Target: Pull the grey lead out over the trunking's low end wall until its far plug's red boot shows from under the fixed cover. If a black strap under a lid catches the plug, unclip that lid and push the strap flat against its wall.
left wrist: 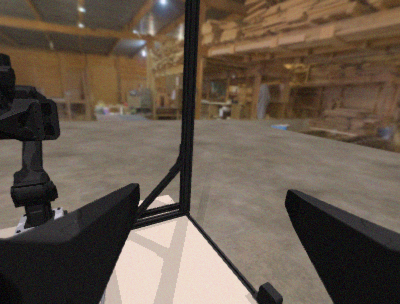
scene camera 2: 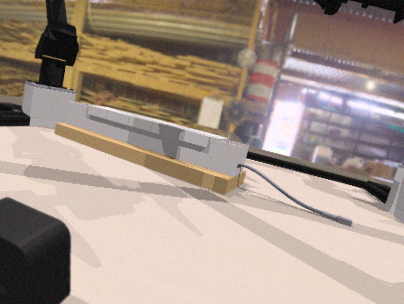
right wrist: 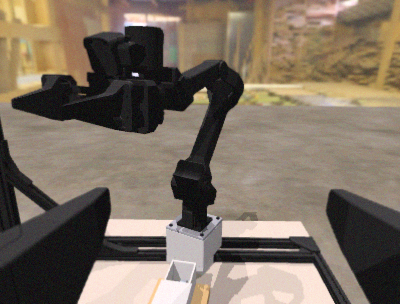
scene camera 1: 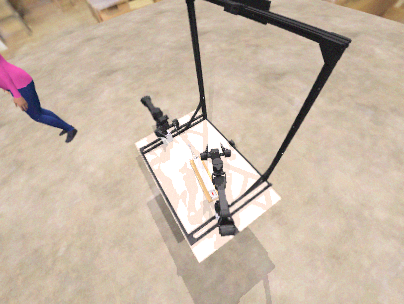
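Seen in the pictures: left gripper, fingertip midpoint: [left wrist: 213,194] [right wrist: 35,107] [scene camera 1: 213,143]; right gripper, fingertip midpoint: [right wrist: 219,199] [scene camera 1: 172,135]; left arm's base, origin of the base link: [scene camera 2: 50,86] [right wrist: 194,221]; right arm's base, origin of the base link: [left wrist: 40,219] [scene camera 1: 164,133].
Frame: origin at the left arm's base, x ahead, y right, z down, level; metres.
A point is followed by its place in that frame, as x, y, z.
The pale grey trunking [scene camera 1: 202,176] [scene camera 2: 225,156] @[0.478, -0.133, 0.045] [right wrist: 171,293] stands on a wooden base [scene camera 2: 150,161] @[0.375, -0.067, 0.084]. In scene camera 2 the grey lead [scene camera 2: 295,197] @[0.586, -0.193, 0.082] leaves its right end and droops to the table, ending in a grey tip [scene camera 2: 344,220] @[0.662, -0.213, 0.091]. Lids along the top look flat; a darker patch crosses the side. No black strap can be made out. A small red mark [scene camera 1: 213,193] @[0.153, -0.045, 0.070] shows near the trunking's other end. My left gripper [scene camera 1: 215,146] @[0.350, 0.000, -0.324] [left wrist: 213,194] @[0.350, 0.000, -0.324] [right wrist: 35,107] @[0.350, 0.000, -0.324] is open and empty, raised above the table. My right gripper is open and empty, raised beyond the lead's end.
The left arm's base [right wrist: 192,245] @[0.050, -0.022, 0.027] stands behind the trunking's far end in the right wrist view. A black frame [scene camera 1: 200,60] @[0.972, -0.011, -0.529] [left wrist: 190,110] @[0.964, -0.024, -0.321] rises over the table [scene camera 2: 150,245] @[0.573, 0.075, 0.097]. A black block [scene camera 2: 37,250] @[0.621, 0.178, 0.046] is close at the lower left. A person [scene camera 1: 30,95] stands away from the table.
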